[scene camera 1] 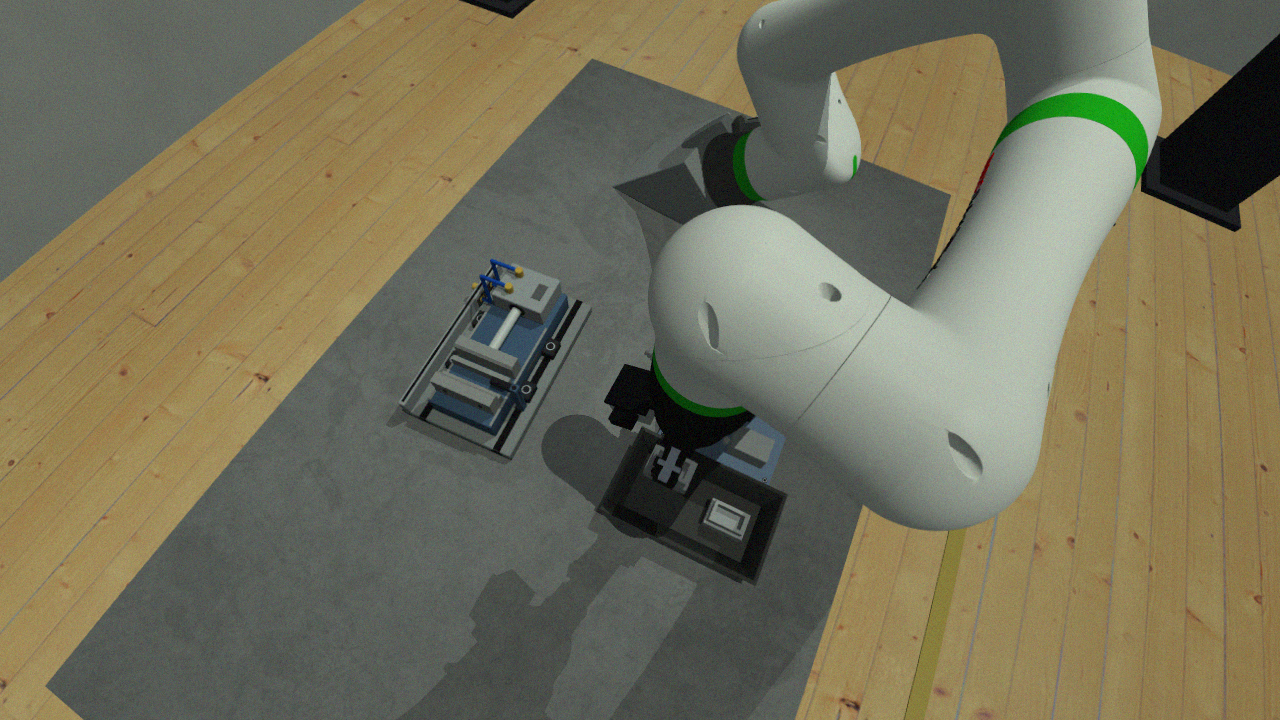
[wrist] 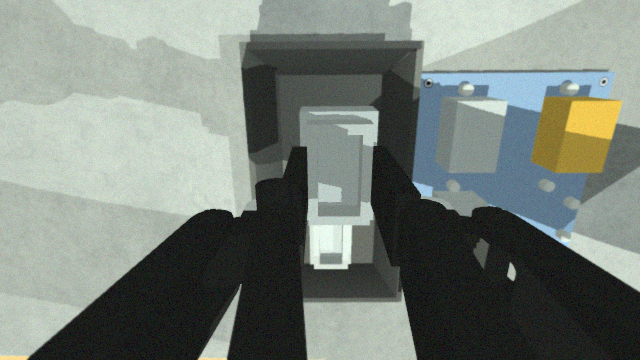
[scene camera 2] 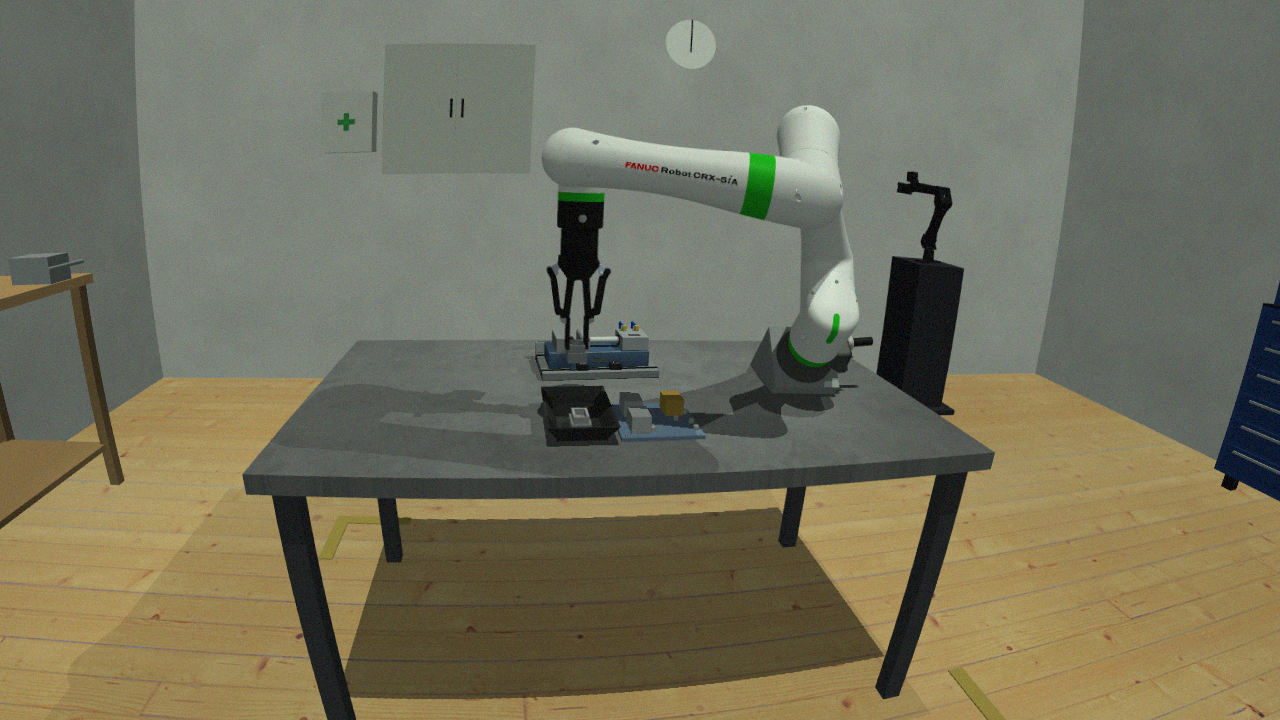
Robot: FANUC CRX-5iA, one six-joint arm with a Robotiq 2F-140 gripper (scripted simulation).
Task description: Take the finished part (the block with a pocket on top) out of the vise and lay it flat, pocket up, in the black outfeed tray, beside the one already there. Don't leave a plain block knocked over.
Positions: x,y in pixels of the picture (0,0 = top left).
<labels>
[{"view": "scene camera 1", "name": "blue fixture plate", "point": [717,452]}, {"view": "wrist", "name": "my gripper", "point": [338,171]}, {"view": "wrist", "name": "yellow block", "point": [574,133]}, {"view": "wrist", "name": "blue fixture plate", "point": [514,187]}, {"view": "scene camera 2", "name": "my gripper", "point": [576,347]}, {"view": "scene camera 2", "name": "blue fixture plate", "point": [667,428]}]
</labels>
